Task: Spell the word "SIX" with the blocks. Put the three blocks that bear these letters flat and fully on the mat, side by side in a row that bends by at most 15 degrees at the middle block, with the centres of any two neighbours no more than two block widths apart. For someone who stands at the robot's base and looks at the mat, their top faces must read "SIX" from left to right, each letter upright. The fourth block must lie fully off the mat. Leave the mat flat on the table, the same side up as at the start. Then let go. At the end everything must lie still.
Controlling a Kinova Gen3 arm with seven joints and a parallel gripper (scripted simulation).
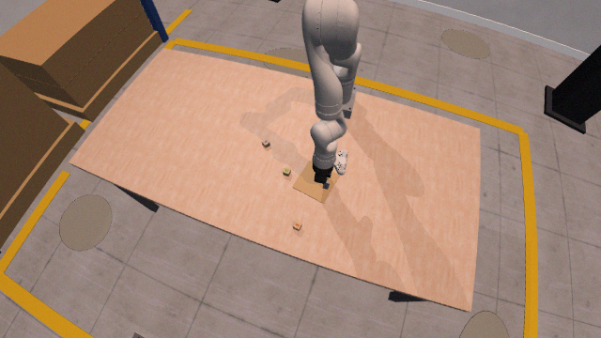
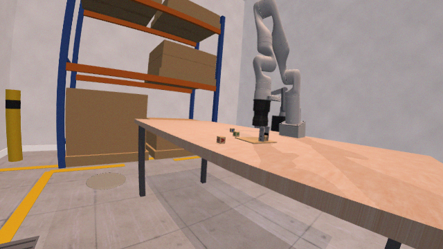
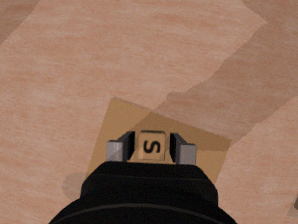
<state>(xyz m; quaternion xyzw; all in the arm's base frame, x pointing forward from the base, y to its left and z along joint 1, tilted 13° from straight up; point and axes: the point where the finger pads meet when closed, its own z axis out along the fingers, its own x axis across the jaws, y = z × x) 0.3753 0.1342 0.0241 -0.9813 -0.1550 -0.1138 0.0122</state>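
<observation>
Now: the tan mat 4 cm to the right of my hand, 2 cm below it and 1 cm ahead of it. Also, from my hand: block (21 cm ahead, 1 cm to the right, 1 cm below).
</observation>
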